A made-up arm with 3 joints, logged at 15 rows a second.
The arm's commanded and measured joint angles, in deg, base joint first. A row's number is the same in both.
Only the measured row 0 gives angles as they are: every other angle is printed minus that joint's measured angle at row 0.
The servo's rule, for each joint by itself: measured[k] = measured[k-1] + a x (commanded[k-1-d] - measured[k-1]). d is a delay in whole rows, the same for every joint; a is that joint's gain. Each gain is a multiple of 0.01, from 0.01 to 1. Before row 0 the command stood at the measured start. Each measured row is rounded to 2 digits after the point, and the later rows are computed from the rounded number. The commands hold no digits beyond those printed.
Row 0, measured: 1.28, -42.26, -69.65
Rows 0 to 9, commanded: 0.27, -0.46, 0.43; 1.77, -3.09, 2.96; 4.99, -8.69, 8.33; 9.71, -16.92, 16.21; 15.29, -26.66, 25.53; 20.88, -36.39, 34.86; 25.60, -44.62, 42.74; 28.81, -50.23, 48.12; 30.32, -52.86, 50.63; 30.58, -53.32, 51.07
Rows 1 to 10, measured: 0.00, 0.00, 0.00; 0.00, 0.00, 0.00; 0.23, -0.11, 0.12; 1.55, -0.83, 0.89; 4.51, -2.72, 2.90; 8.98, -6.13, 6.49; 14.41, -11.06, 11.63; 19.97, -17.14, 17.90; 24.81, -23.74, 24.61; 28.25, -30.10, 30.96
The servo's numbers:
d 2
a 0.86 0.24 0.27

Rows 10 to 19, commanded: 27.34, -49.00, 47.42; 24.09, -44.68, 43.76; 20.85, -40.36, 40.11; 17.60, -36.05, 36.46; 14.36, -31.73, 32.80; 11.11, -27.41, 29.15; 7.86, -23.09, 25.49; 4.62, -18.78, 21.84; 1.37, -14.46, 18.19; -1.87, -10.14, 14.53
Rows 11 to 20, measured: 30.03, -35.56, 36.27; 30.50, -39.82, 40.27; 27.78, -42.02, 42.20; 24.61, -42.66, 42.62; 21.38, -42.11, 41.94; 18.13, -40.66, 40.46; 14.89, -38.52, 38.39; 11.64, -35.85, 35.90; 8.39, -32.79, 33.09; 5.15, -29.43, 30.05
